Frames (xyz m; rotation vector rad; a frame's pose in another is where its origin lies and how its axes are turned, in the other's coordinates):
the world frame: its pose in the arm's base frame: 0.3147 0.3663 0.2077 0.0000 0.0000 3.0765
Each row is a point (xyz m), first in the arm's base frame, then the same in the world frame.
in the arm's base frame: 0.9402 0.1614 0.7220
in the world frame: -0.6375 0.1638 0.5143
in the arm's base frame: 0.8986 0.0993 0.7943
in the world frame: -0.6000 0.2285 0.5866
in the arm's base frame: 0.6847 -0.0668 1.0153
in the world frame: -0.3974 0.4081 0.8076
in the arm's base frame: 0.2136 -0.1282 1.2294
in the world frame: 0.0687 0.5000 1.0217
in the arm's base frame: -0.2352 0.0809 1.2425
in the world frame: 0.5302 0.3206 1.0348
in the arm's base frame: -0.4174 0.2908 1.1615
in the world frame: 0.7256 0.1230 0.9538
